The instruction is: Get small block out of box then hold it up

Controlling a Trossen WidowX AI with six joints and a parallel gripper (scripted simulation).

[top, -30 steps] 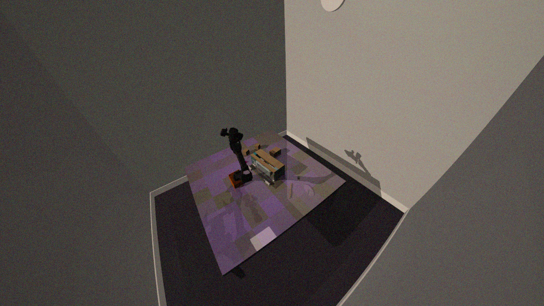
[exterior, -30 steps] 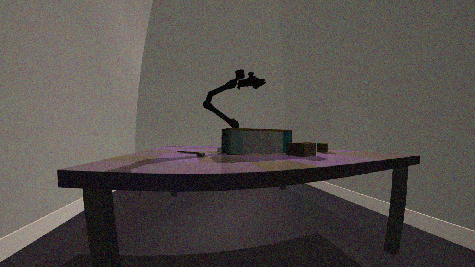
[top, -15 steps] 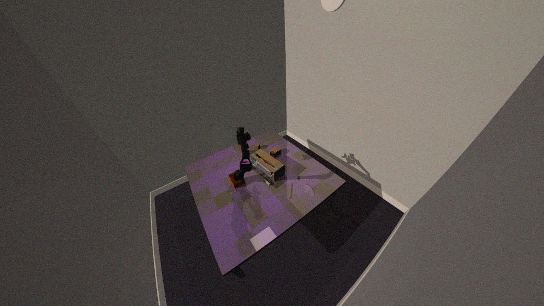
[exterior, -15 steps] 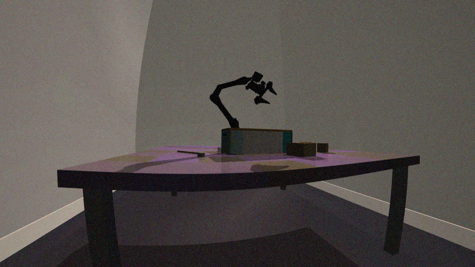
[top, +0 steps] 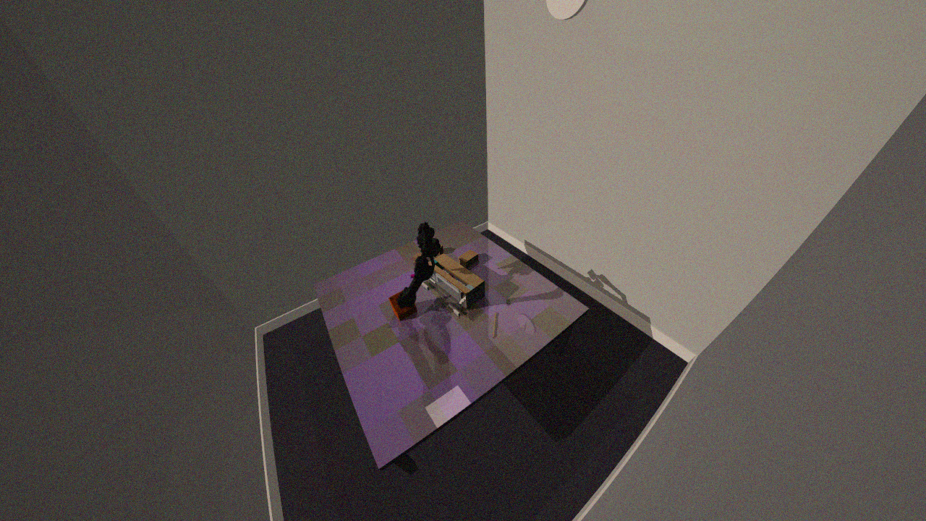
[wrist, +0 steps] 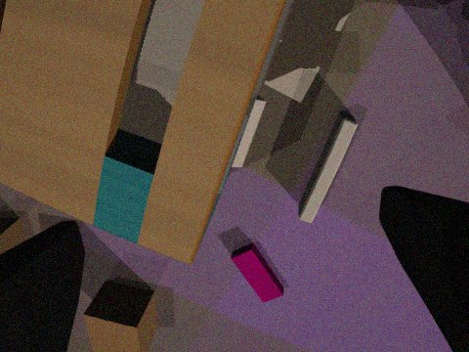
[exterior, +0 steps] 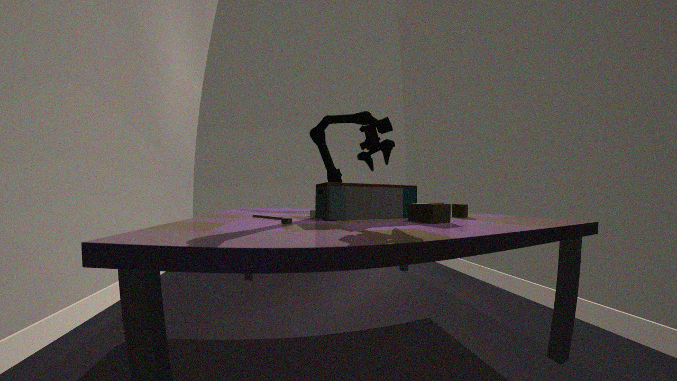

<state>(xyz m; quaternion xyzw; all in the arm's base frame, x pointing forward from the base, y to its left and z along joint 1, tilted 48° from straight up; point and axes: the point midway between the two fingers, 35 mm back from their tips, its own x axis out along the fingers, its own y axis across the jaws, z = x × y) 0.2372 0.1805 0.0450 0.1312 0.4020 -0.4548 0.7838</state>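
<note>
The brown block lies 70 mm ahead of my gripper tip, 80 mm to the right of it and 130 mm below it. From my gripper tip the other things lie so: pink piece 70 mm behind, 160 mm to the left, 210 mm below; thin stick 100 mm ahead, 470 mm to the right, 210 mm below.
</note>
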